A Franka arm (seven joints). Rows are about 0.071 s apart.
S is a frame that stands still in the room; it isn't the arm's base.
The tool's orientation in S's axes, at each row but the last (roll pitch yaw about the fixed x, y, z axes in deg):
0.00, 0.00, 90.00
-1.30, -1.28, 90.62
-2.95, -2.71, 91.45
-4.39, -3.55, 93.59
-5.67, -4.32, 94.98
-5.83, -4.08, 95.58
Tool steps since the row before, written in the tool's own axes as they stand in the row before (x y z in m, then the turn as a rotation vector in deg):
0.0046, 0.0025, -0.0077, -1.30, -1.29, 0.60
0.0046, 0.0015, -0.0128, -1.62, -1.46, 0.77
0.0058, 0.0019, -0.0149, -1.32, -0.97, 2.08
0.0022, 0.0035, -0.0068, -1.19, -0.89, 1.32
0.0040, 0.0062, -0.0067, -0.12, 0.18, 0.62
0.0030, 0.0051, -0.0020, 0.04, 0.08, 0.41
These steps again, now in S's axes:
-0.0025, 0.0046, -0.0077, 1.29, -1.30, 0.60
-0.0013, 0.0049, -0.0127, 1.46, -1.62, 0.77
-0.0013, 0.0065, -0.0147, 0.90, -1.40, 2.06
-0.0031, 0.0024, -0.0069, 0.86, -1.22, 1.31
-0.0059, 0.0040, -0.0070, -0.23, -0.19, 0.59
-0.0052, 0.0027, -0.0023, -0.12, 0.00, 0.40

